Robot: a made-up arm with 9 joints. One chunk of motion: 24 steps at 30 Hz.
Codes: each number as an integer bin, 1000 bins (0 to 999) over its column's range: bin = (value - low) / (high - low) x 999, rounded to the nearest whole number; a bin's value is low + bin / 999 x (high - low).
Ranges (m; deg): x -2.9..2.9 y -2.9..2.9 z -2.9..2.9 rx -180..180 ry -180..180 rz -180..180
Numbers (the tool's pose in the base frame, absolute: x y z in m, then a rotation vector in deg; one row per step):
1: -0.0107 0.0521 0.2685 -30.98 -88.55 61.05
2: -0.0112 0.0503 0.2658 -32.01 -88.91 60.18
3: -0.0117 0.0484 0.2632 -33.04 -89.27 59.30
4: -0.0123 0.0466 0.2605 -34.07 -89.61 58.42
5: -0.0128 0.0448 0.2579 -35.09 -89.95 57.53
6: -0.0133 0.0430 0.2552 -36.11 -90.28 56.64
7: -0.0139 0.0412 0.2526 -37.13 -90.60 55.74
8: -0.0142 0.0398 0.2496 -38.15 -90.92 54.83
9: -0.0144 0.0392 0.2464 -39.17 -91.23 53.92
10: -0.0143 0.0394 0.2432 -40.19 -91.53 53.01
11: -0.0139 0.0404 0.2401 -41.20 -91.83 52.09
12: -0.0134 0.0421 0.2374 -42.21 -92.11 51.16
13: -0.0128 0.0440 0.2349 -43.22 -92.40 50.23
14: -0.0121 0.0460 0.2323 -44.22 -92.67 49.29
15: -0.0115 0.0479 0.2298 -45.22 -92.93 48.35
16: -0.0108 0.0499 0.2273 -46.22 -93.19 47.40
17: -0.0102 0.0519 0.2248 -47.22 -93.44 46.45
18: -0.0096 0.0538 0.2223 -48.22 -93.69 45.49
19: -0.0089 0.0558 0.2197 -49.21 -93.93 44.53
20: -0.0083 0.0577 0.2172 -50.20 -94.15 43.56
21: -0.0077 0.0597 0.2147 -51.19 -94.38 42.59
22: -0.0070 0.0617 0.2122 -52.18 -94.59 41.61
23: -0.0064 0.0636 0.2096 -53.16 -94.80 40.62
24: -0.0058 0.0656 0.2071 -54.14 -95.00 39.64
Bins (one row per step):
1: 498 508 546 414 254 669
2: 498 508 545 411 253 666
3: 497 508 545 408 252 664
4: 497 508 544 405 251 662
5: 497 507 544 402 250 659
6: 497 507 543 399 249 657
7: 497 507 543 396 248 654
8: 497 506 542 394 247 652
9: 497 506 542 391 246 649
10: 497 506 541 388 246 647
11: 497 506 541 385 245 644
12: 497 507 540 382 244 641
13: 497 507 540 380 243 639
14: 497 507 540 377 242 636
15: 498 508 539 374 242 634
16: 498 508 539 371 241 631
17: 498 508 538 368 240 628
18: 498 509 538 366 240 626
19: 498 509 537 363 239 623
20: 498 509 537 360 238 620
21: 498 510 536 357 238 618
22: 498 510 536 355 237 615
23: 498 510 536 352 236 612
24: 499 511 535 349 236 610

